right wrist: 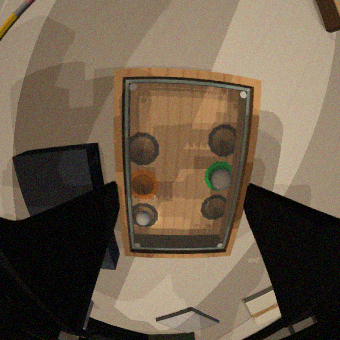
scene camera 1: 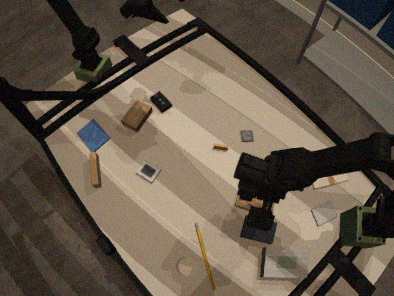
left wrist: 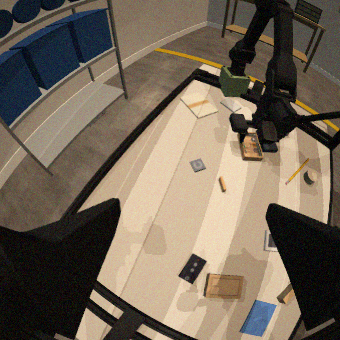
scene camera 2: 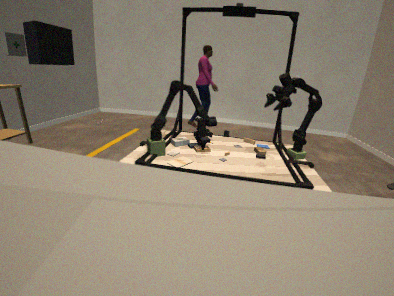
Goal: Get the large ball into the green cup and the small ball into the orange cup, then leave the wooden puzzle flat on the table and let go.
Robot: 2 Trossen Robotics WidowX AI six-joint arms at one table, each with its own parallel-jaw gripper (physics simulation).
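Where they show: left gripper, fingertip midpoint: (scene camera 1: 176, 11) (left wrist: 197, 209) (scene camera 2: 268, 108); right gripper, fingertip midpoint: (right wrist: 183, 190) (scene camera 1: 259, 200) (left wrist: 249, 142) (scene camera 2: 201, 148); left arm's base, link origin: (scene camera 1: 91, 63) (scene camera 2: 297, 150); right arm's base, link origin: (scene camera 1: 371, 224) (left wrist: 235, 71) (scene camera 2: 155, 139).
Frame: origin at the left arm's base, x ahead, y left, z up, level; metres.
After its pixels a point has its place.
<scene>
The wooden puzzle (scene camera 1: 243, 204) {x 0.632, y -0.264, z -0.032 m} (scene camera 2: 198, 149) {x 0.702, y -0.203, z -0.030 m} (left wrist: 253, 157) {x 0.610, y -0.238, z -0.034 m} (right wrist: 190, 75) {x 0.613, y -0.238, z -0.029 m} is a shallow wooden tray with a clear lid. My right gripper (scene camera 1: 254, 202) {x 0.670, y -0.237, z -0.035 m} (left wrist: 249, 142) {x 0.670, y -0.237, z -0.035 m} (right wrist: 183, 190) {x 0.670, y -0.237, z -0.035 m} is shut on its two long sides. In the right wrist view, the large ball (right wrist: 221, 178) {x 0.664, y -0.216, z -0.038 m} is at the green cup (right wrist: 209, 167) {x 0.656, y -0.225, z -0.032 m}, and the small ball (right wrist: 143, 217) {x 0.693, y -0.259, z -0.041 m} is in the dark cup below the orange cup (right wrist: 144, 184) {x 0.666, y -0.257, z -0.032 m}, which holds no ball. The puzzle looks about level; whether it touches the table cannot be told. My left gripper (scene camera 2: 271, 106) {x 0.338, y 0.002, z 0.301 m} (left wrist: 197, 209) {x 0.338, y 0.002, z 0.301 m} is open and empty, high over the other end.
A dark block (scene camera 1: 251, 234) {x 0.680, y -0.335, z -0.034 m} (right wrist: 55, 175) {x 0.665, y -0.311, z -0.034 m} lies close beside the puzzle. A clear-topped box (scene camera 1: 295, 271) {x 0.823, y -0.399, z -0.011 m}, a pencil (scene camera 1: 205, 257) {x 0.588, y -0.433, z -0.045 m} (left wrist: 297, 171) {x 0.576, y -0.422, z -0.045 m}, a small orange block (scene camera 1: 220, 147) {x 0.518, y -0.127, z -0.036 m} and a grey square (scene camera 1: 247, 135) {x 0.580, y -0.055, z -0.046 m} (left wrist: 198, 165) {x 0.576, y -0.058, z -0.046 m} lie around. A brown box (scene camera 1: 136, 115) {x 0.250, y -0.125, z -0.023 m} and a blue square (scene camera 1: 93, 135) {x 0.141, y -0.227, z -0.046 m} are farther off.
</scene>
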